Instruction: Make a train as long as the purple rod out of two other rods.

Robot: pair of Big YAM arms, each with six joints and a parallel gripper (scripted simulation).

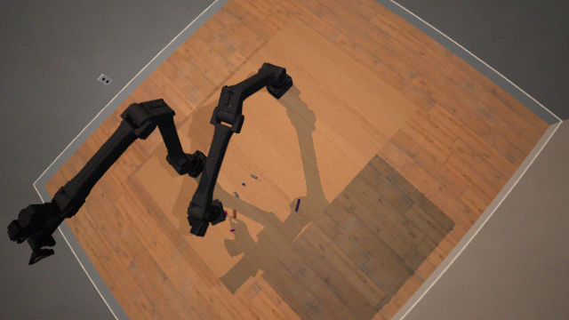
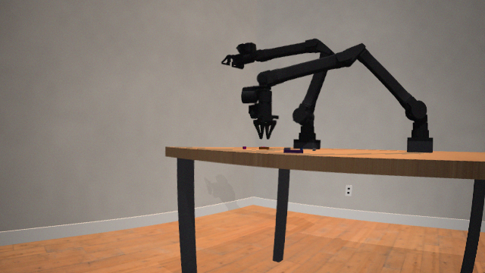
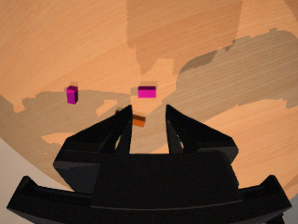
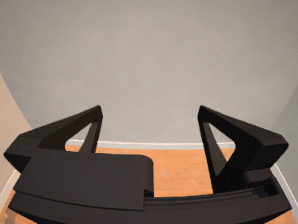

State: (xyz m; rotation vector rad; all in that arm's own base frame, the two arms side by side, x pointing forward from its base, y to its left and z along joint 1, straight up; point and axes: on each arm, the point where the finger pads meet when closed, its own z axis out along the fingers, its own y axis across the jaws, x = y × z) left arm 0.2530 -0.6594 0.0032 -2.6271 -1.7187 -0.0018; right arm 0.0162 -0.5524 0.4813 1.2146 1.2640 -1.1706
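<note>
My left hand is 40 mm short of the orange rod, 40 mm above it and 30 mm to the right of it. Round my left hand: blue rod: 160 mm to the left, 40 mm below, 40 mm behind; then purple rod: 280 mm to the left, 220 mm ahead, 40 mm below; then magenta rod: 90 mm ahead, 40 mm below, 30 mm to the right.
</note>
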